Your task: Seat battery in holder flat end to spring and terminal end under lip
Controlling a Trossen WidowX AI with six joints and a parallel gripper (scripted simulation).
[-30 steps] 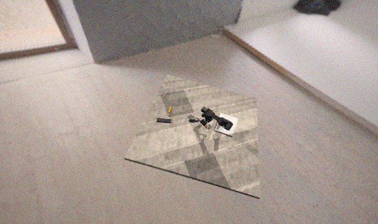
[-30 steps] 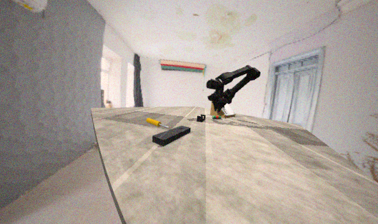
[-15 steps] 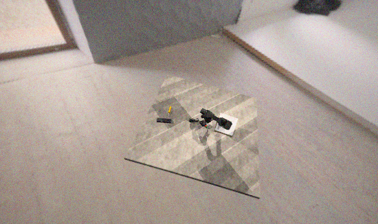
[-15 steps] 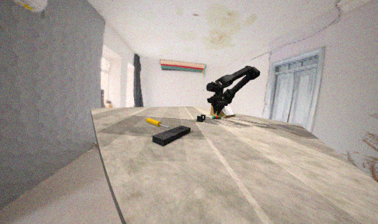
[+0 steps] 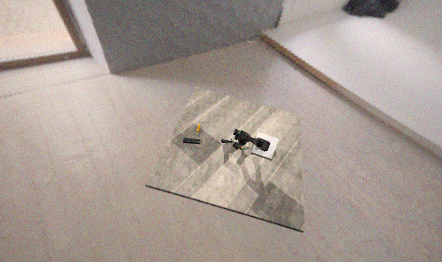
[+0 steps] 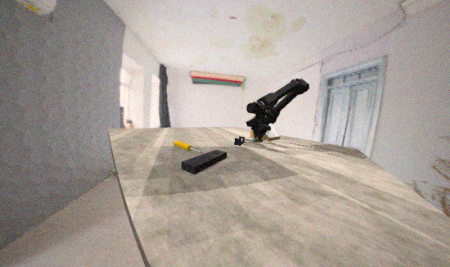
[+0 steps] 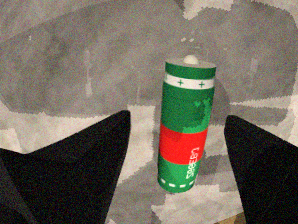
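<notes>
The battery lies 10 mm behind my gripper tip. Round my gripper tip: black rectangular block: 450 mm ahead, 150 mm to the left; yellow screwdriver: 450 mm ahead, 20 mm to the left.
</notes>
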